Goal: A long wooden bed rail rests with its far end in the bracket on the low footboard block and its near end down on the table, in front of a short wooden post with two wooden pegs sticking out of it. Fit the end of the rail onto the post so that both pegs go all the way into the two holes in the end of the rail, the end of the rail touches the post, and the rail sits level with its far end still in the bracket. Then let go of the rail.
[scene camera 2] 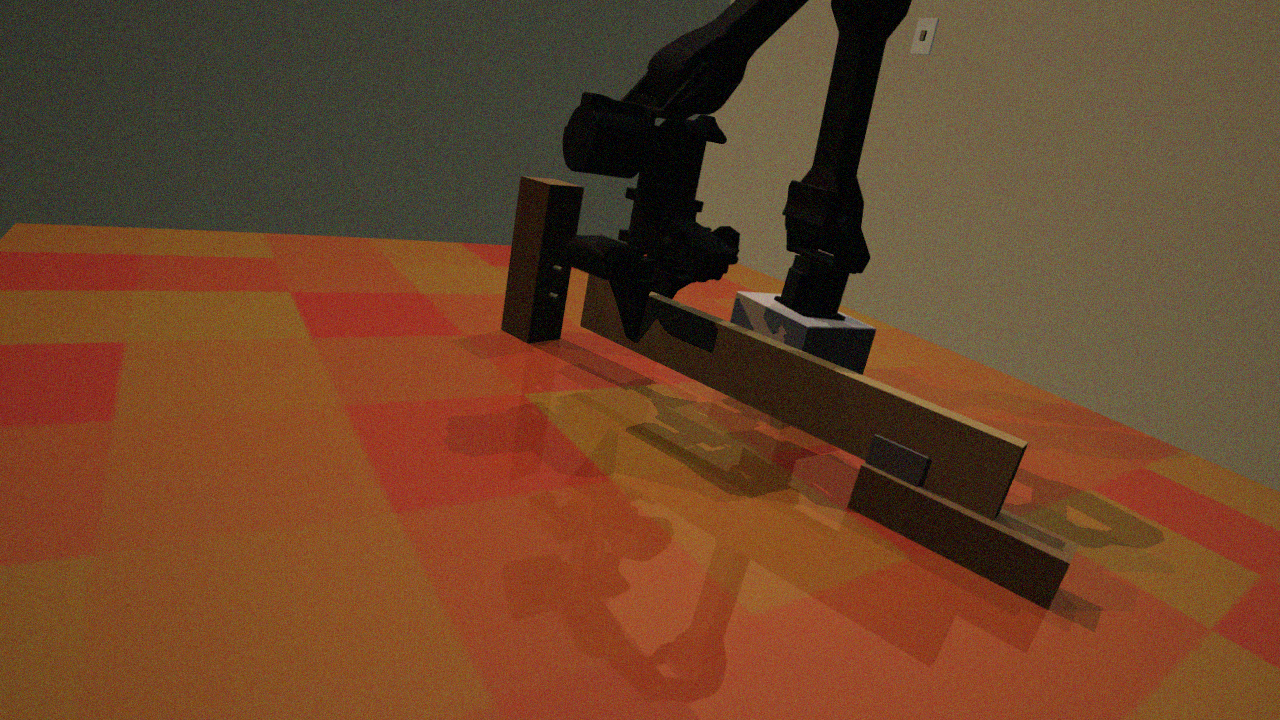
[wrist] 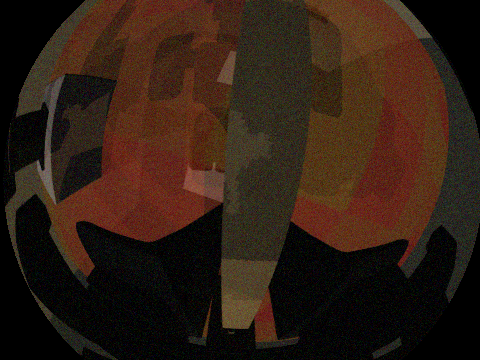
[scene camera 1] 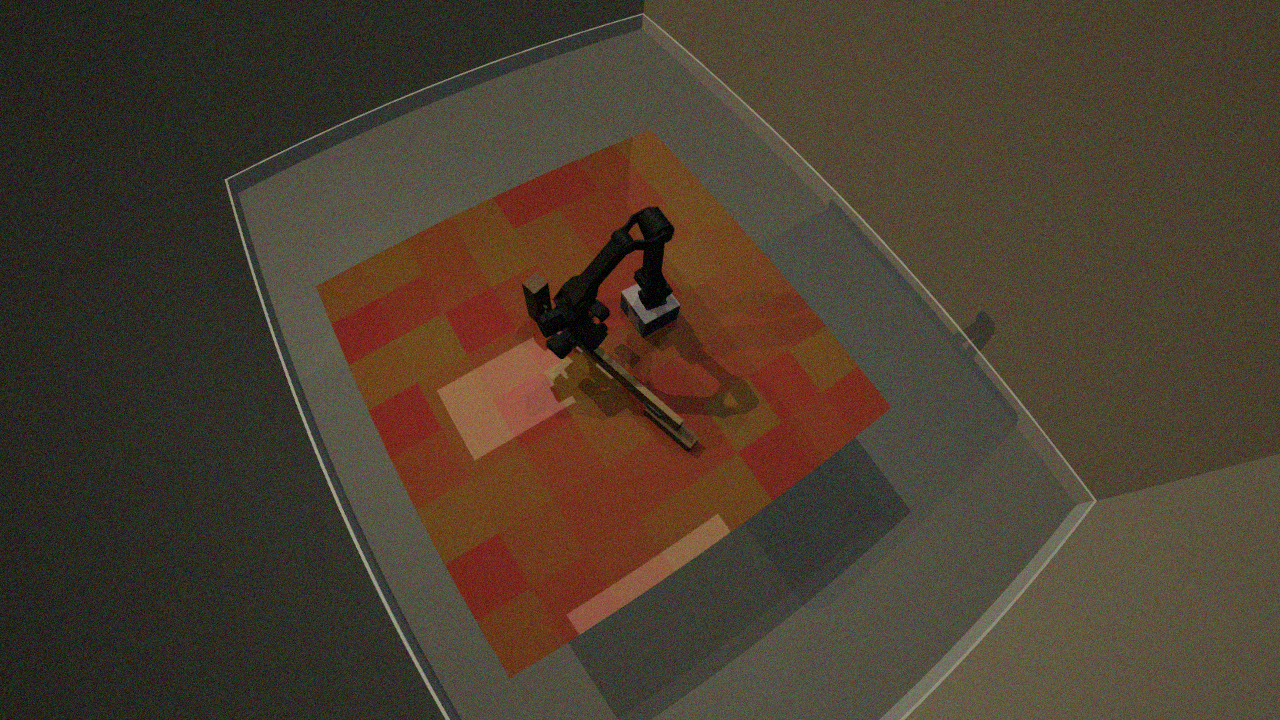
Path:
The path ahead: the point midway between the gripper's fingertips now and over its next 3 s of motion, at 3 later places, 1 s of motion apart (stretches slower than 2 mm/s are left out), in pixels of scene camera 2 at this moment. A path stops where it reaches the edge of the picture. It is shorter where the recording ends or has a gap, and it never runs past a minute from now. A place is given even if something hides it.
My gripper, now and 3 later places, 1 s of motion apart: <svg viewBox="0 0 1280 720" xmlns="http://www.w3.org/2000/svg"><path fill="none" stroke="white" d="M637 338L635 336L628 333L622 330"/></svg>

